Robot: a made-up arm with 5 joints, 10 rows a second.
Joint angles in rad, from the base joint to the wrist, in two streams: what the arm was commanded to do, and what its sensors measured. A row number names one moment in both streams.
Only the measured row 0 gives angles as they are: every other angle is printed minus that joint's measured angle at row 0.
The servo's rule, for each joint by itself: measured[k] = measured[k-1] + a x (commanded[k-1-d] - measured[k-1]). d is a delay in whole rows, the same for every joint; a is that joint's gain. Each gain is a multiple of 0.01, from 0.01 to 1. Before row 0 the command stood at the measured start. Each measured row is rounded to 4 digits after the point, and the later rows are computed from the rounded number. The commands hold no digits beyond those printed.
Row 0, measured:
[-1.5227, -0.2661, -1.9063, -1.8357, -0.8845]
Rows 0 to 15, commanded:
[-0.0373, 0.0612, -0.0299, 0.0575, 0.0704]
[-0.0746, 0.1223, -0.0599, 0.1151, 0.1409]
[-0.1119, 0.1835, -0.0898, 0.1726, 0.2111]
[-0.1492, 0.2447, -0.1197, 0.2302, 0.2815]
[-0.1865, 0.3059, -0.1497, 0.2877, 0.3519]
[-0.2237, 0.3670, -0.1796, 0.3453, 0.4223]
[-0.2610, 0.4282, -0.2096, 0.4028, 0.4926]
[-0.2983, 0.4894, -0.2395, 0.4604, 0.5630]
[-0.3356, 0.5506, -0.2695, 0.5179, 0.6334]
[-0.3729, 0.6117, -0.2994, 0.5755, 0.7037]
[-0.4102, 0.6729, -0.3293, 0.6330, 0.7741]
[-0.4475, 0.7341, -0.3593, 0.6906, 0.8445]
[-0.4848, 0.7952, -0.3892, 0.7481, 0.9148]
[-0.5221, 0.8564, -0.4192, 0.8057, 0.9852]
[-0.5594, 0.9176, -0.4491, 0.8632, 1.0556]
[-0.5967, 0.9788, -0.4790, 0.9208, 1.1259]
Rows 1 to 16, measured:
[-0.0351, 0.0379, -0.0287, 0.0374, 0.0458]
[-0.0722, 0.0902, -0.0587, 0.0879, 0.1076]
[-0.1095, 0.1480, -0.0886, 0.1430, 0.1749]
[-0.1468, 0.2080, -0.1185, 0.1997, 0.2442]
[-0.1841, 0.2687, -0.1485, 0.2569, 0.3142]
[-0.2213, 0.3296, -0.1784, 0.3144, 0.3845]
[-0.2586, 0.3907, -0.2084, 0.3719, 0.4548]
[-0.2959, 0.4519, -0.2383, 0.4294, 0.5251]
[-0.3332, 0.5131, -0.2683, 0.4869, 0.5955]
[-0.3705, 0.5742, -0.2982, 0.5445, 0.6658]
[-0.4078, 0.6354, -0.3281, 0.6020, 0.7362]
[-0.4451, 0.6966, -0.3581, 0.6596, 0.8066]
[-0.4824, 0.7577, -0.3880, 0.7171, 0.8769]
[-0.5197, 0.8189, -0.4180, 0.7747, 0.9473]
[-0.5570, 0.8801, -0.4479, 0.8322, 1.0177]
[-0.5943, 0.9413, -0.4778, 0.8898, 1.0880]
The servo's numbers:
d 0
a 0.94 0.62 0.96 0.65 0.65

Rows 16 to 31, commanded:
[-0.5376, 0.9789, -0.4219, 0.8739, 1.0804]
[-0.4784, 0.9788, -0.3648, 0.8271, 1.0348]
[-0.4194, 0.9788, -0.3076, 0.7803, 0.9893]
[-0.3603, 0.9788, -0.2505, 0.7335, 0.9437]
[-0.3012, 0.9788, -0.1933, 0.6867, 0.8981]
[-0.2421, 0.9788, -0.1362, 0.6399, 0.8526]
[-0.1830, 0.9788, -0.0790, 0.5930, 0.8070]
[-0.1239, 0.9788, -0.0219, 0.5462, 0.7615]
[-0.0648, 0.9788, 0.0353, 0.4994, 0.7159]
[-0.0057, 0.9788, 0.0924, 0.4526, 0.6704]
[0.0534, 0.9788, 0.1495, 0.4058, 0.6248]
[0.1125, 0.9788, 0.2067, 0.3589, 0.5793]
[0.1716, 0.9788, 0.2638, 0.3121, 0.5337]
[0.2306, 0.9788, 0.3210, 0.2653, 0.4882]
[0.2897, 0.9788, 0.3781, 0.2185, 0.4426]
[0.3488, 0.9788, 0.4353, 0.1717, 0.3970]
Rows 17 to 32, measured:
[-0.5410, 0.9646, -0.4241, 0.8795, 1.0831]
[-0.4822, 0.9734, -0.3672, 0.8454, 1.0517]
[-0.4232, 0.9767, -0.3100, 0.8031, 1.0111]
[-0.3641, 0.9780, -0.2529, 0.7579, 0.9673]
[-0.3050, 0.9785, -0.1957, 0.7116, 0.9223]
[-0.2459, 0.9787, -0.1386, 0.6650, 0.8770]
[-0.1868, 0.9788, -0.0814, 0.6182, 0.8315]
[-0.1277, 0.9788, -0.0243, 0.5714, 0.7860]
[-0.0686, 0.9788, 0.0329, 0.5246, 0.7404]
[-0.0095, 0.9788, 0.0900, 0.4778, 0.6949]
[0.0496, 0.9788, 0.1471, 0.4310, 0.6493]
[0.1087, 0.9788, 0.2043, 0.3841, 0.6038]
[0.1678, 0.9788, 0.2614, 0.3373, 0.5582]
[0.2268, 0.9788, 0.3186, 0.2905, 0.5127]
[0.2859, 0.9788, 0.3757, 0.2437, 0.4671]
[0.3450, 0.9788, 0.4329, 0.1969, 0.4215]

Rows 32 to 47, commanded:
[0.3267, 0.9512, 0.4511, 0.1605, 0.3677]
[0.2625, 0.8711, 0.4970, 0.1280, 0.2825]
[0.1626, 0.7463, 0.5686, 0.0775, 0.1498]
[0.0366, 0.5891, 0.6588, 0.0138, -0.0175]
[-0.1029, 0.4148, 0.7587, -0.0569, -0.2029]
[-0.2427, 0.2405, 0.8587, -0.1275, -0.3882]
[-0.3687, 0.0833, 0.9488, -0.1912, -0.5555]
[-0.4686, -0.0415, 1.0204, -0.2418, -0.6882]
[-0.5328, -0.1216, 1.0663, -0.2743, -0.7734]
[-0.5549, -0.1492, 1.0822, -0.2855, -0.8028]
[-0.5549, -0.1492, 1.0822, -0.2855, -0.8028]
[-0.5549, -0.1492, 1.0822, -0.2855, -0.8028]
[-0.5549, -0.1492, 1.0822, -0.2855, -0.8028]
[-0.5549, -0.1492, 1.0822, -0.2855, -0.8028]
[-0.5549, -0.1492, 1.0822, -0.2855, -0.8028]
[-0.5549, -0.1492, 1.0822, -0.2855, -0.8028]
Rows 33 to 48, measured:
[0.3278, 0.9617, 0.4504, 0.1732, 0.3865]
[0.2664, 0.9055, 0.4951, 0.1438, 0.3189]
[0.1688, 0.8068, 0.5657, 0.1007, 0.2090]
[0.0445, 0.6718, 0.6551, 0.0442, 0.0618]
[-0.0941, 0.5125, 0.7546, -0.0215, -0.1103]
[-0.2338, 0.3439, 0.8545, -0.0904, -0.2909]
[-0.3606, 0.1823, 0.9450, -0.1559, -0.4629]
[-0.4621, 0.0435, 1.0174, -0.2117, -0.6093]
[-0.5286, -0.0589, 1.0643, -0.2524, -0.7160]
[-0.5533, -0.1149, 1.0815, -0.2739, -0.7724]
[-0.5548, -0.1362, 1.0822, -0.2814, -0.7922]
[-0.5549, -0.1443, 1.0822, -0.2841, -0.7991]
[-0.5549, -0.1473, 1.0822, -0.2850, -0.8015]
[-0.5549, -0.1485, 1.0822, -0.2853, -0.8023]
[-0.5549, -0.1489, 1.0822, -0.2854, -0.8026]
[-0.5549, -0.1491, 1.0822, -0.2855, -0.8027]

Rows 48 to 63, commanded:
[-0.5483, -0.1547, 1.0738, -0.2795, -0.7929]
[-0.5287, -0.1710, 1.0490, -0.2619, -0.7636]
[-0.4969, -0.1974, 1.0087, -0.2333, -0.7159]
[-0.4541, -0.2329, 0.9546, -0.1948, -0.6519]
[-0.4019, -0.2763, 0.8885, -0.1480, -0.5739]
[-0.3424, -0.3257, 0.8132, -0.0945, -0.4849]
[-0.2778, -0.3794, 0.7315, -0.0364, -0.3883]
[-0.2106, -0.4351, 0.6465, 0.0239, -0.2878]
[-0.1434, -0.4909, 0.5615, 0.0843, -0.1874]
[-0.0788, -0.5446, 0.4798, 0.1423, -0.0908]
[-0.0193, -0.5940, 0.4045, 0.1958, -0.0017]
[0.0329, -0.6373, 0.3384, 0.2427, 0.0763]
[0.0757, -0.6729, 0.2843, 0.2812, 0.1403]
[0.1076, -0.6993, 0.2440, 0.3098, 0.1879]
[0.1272, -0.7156, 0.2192, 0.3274, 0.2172]
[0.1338, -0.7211, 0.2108, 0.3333, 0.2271]
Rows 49 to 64, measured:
[-0.5487, -0.1526, 1.0741, -0.2816, -0.7963]
[-0.5299, -0.1640, 1.0500, -0.2688, -0.7750]
[-0.4989, -0.1847, 1.0104, -0.2457, -0.7366]
[-0.4568, -0.2146, 0.9568, -0.2126, -0.6815]
[-0.4052, -0.2529, 0.8912, -0.1706, -0.6116]
[-0.3462, -0.2980, 0.8163, -0.1211, -0.5292]
[-0.2819, -0.3485, 0.7349, -0.0660, -0.4376]
[-0.2149, -0.4022, 0.6500, -0.0076, -0.3402]
[-0.1477, -0.4572, 0.5650, 0.0521, -0.2409]
[-0.0829, -0.5114, 0.4832, 0.1107, -0.1433]
[-0.0231, -0.5626, 0.4076, 0.1660, -0.0513]
[0.0295, -0.6089, 0.3412, 0.2159, 0.0316]
[0.0729, -0.6486, 0.2866, 0.2583, 0.1023]
[0.1055, -0.6800, 0.2457, 0.2918, 0.1579]
[0.1259, -0.7021, 0.2203, 0.3149, 0.1964]
[0.1333, -0.7139, 0.2112, 0.3269, 0.2164]

